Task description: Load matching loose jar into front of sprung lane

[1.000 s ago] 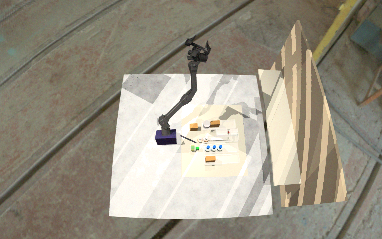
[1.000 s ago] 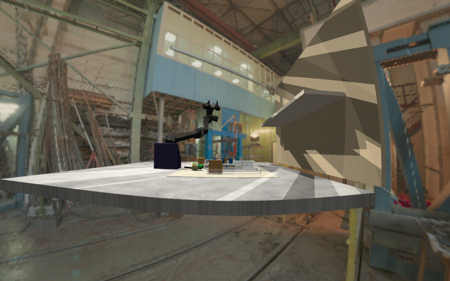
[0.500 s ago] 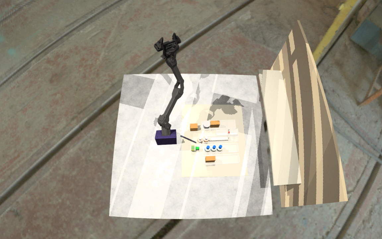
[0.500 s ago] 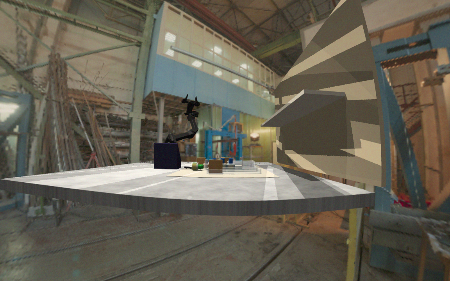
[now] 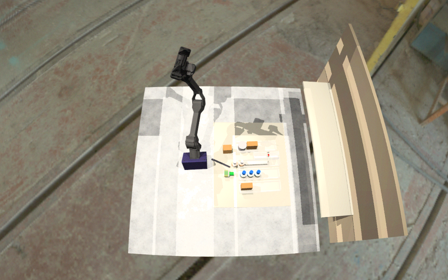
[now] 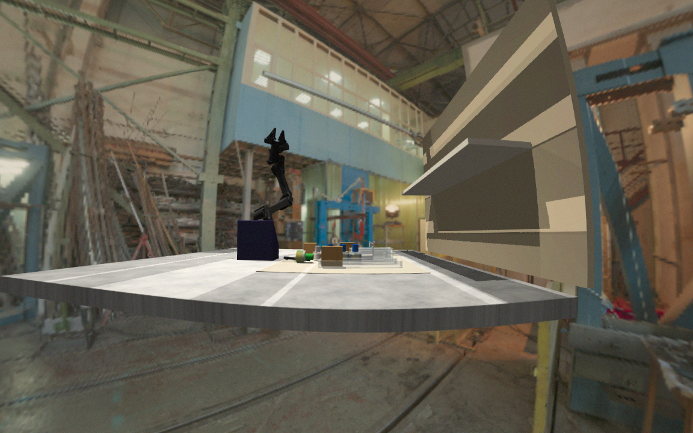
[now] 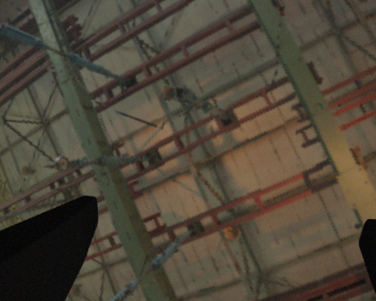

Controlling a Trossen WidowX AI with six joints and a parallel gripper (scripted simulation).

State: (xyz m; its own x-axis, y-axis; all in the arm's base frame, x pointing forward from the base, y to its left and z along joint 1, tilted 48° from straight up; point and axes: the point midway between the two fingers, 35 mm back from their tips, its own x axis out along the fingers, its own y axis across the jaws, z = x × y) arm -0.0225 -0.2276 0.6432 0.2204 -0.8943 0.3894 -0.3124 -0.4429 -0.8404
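Now: gripper tip 75 cm above the dark rod, 33 cm to the left of it and 18 cm short of it. The rest, counted from my gripper tip: orange-brown block (72 cm below, 24 cm to the right, 24 cm ahead); lane (73 cm below, 48 cm ahead, 33 cm to the right).
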